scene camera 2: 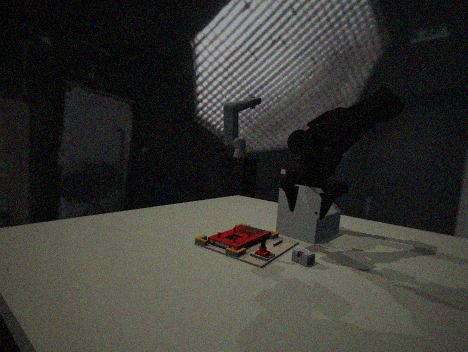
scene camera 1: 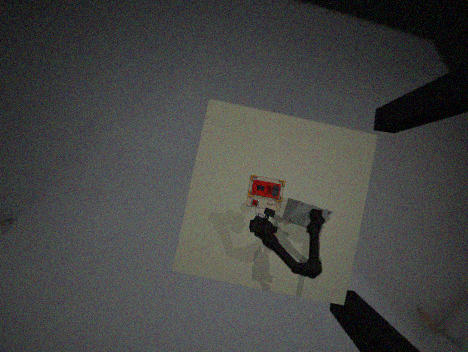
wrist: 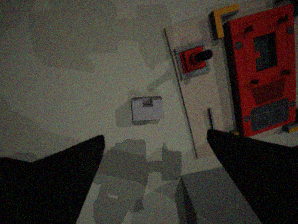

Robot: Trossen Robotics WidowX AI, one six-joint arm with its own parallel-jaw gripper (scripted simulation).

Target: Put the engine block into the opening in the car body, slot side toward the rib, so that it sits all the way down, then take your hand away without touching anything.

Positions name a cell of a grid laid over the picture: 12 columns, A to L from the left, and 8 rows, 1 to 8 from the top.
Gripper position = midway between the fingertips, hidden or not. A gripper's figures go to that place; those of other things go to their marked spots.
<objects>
My gripper (scene camera 2: H5) is 70 cm from the lens. A red car body (scene camera 2: G6): 80 cm from the lens.
</objects>
